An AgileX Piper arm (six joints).
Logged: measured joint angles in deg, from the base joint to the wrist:
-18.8, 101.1, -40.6, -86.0, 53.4, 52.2
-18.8, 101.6, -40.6, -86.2, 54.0, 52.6
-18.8, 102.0, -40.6, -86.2, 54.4, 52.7
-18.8, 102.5, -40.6, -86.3, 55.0, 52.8
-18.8, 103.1, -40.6, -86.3, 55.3, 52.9
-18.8, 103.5, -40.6, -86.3, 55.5, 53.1
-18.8, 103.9, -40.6, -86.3, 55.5, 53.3
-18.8, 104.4, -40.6, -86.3, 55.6, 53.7
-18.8, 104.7, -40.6, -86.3, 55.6, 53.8
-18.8, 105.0, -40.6, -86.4, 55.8, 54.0
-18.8, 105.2, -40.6, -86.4, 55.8, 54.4
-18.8, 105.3, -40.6, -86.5, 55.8, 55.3
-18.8, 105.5, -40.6, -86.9, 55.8, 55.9
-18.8, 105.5, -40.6, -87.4, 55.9, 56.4
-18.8, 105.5, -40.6, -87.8, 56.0, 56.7
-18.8, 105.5, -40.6, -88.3, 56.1, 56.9
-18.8, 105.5, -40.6, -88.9, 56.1, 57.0
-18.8, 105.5, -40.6, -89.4, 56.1, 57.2
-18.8, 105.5, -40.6, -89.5, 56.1, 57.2
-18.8, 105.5, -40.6, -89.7, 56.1, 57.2
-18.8, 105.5, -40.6, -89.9, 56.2, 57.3
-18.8, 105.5, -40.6, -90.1, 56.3, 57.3
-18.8, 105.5, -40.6, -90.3, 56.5, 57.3
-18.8, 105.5, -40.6, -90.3, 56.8, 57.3
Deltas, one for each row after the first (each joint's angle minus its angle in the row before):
0.0, 0.5, 0.0, -0.2, 0.6, 0.4
0.0, 0.4, 0.0, 0.0, 0.4, 0.1
0.0, 0.5, 0.0, -0.1, 0.6, 0.1
0.0, 0.6, 0.0, 0.0, 0.3, 0.1
0.0, 0.4, 0.0, 0.0, 0.2, 0.2
0.0, 0.4, 0.0, 0.0, 0.0, 0.2
0.0, 0.5, 0.0, 0.0, 0.1, 0.4
0.0, 0.3, 0.0, 0.0, 0.0, 0.1
0.0, 0.3, 0.0, -0.1, 0.2, 0.2
0.0, 0.2, 0.0, 0.0, 0.0, 0.4
0.0, 0.1, 0.0, -0.1, 0.0, 0.9
0.0, 0.2, 0.0, -0.4, 0.0, 0.6
0.0, 0.0, 0.0, -0.5, 0.1, 0.5
0.0, 0.0, 0.0, -0.4, 0.1, 0.3
0.0, 0.0, 0.0, -0.5, 0.1, 0.2
0.0, 0.0, 0.0, -0.6, 0.0, 0.1
0.0, 0.0, 0.0, -0.5, 0.0, 0.2
0.0, 0.0, 0.0, -0.1, 0.0, 0.0
0.0, 0.0, 0.0, -0.2, 0.0, 0.0
0.0, 0.0, 0.0, -0.2, 0.1, 0.1
0.0, 0.0, 0.0, -0.2, 0.1, 0.0
0.0, 0.0, 0.0, -0.2, 0.2, 0.0
0.0, 0.0, 0.0, 0.0, 0.3, 0.0

